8 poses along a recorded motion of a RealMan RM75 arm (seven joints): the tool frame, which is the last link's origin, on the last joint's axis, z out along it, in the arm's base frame.
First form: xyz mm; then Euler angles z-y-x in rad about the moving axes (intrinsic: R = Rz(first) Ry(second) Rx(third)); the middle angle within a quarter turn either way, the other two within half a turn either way.
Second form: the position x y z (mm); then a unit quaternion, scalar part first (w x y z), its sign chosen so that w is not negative. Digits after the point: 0 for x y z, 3 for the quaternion.
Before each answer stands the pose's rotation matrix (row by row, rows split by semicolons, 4 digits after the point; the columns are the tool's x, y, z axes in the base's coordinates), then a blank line. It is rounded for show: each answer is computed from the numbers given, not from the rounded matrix.
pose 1, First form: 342 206 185 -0.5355 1.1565 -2.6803
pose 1, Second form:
0.3462 -0.8073 -0.4778; -0.2054 -0.5622 0.8011; -0.9154 -0.1792 -0.3605

342 206 185 0.325 -0.753 0.336 0.462
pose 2, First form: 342 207 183 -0.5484 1.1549 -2.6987
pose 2, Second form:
0.3448 -0.8056 -0.4819; -0.2106 -0.5667 0.7966; -0.9148 -0.1731 -0.3650

342 207 183 0.321 -0.754 0.337 0.463
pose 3, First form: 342 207 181 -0.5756 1.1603 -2.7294
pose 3, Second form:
0.3348 -0.8069 -0.4867; -0.2172 -0.5687 0.7934; -0.9169 -0.1599 -0.3656

342 207 181 0.316 -0.753 0.340 0.466
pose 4, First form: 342 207 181 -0.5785 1.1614 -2.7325
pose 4, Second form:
0.3333 -0.8072 -0.4872; -0.2176 -0.5687 0.7932; -0.9174 -0.1583 -0.3652

342 207 181 0.316 -0.753 0.340 0.466
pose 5, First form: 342 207 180 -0.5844 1.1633 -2.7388
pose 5, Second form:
0.3305 -0.8077 -0.4882; -0.2186 -0.5687 0.7929; -0.9181 -0.1553 -0.3646

342 207 180 0.315 -0.752 0.341 0.467
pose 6, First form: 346 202 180 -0.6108 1.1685 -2.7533
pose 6, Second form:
0.3207 -0.8162 -0.4805; -0.2246 -0.5584 0.7986; -0.9202 -0.1482 -0.3624

346 202 180 0.316 -0.749 0.348 0.468
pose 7, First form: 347 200 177 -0.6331 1.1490 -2.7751
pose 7, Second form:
0.3301 -0.8159 -0.4747; -0.2422 -0.5592 0.7928; -0.9124 -0.1467 -0.3822

347 200 177 0.312 -0.754 0.351 0.460
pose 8, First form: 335 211 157 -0.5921 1.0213 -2.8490
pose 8, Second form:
0.4334 -0.7385 -0.5166; -0.2915 -0.6572 0.6951; -0.8528 -0.1506 -0.5001

335 211 157 0.263 -0.805 0.320 0.425
